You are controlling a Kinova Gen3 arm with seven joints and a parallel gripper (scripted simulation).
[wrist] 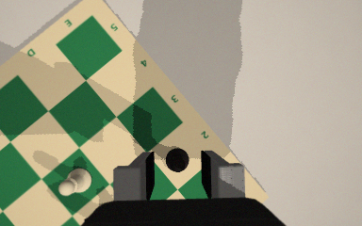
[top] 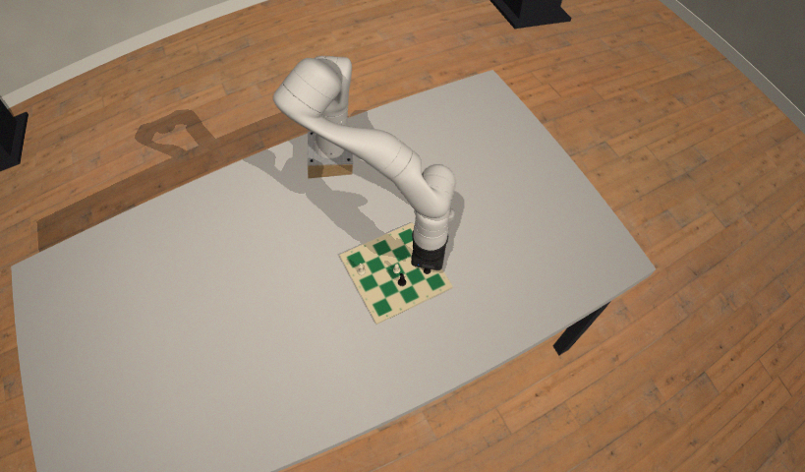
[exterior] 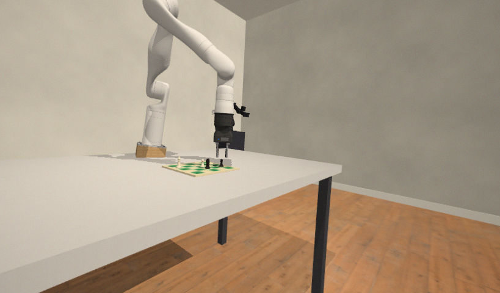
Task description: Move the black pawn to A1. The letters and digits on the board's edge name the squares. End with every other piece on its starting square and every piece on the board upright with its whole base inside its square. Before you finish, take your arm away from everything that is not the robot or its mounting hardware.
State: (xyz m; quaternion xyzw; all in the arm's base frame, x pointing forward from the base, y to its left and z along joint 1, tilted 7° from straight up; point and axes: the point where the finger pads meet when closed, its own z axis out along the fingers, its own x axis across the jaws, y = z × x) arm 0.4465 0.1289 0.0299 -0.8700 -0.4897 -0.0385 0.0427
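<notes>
My hand is 4 cm above the black pawn. From my hand the other things lie so: chessboard: 3 cm behind, 8 cm to the right, 6 cm below; black knight: 1 cm ahead, 7 cm to the right, 4 cm below; white pawn: 3 cm behind, 7 cm to the right, 4 cm below.
</notes>
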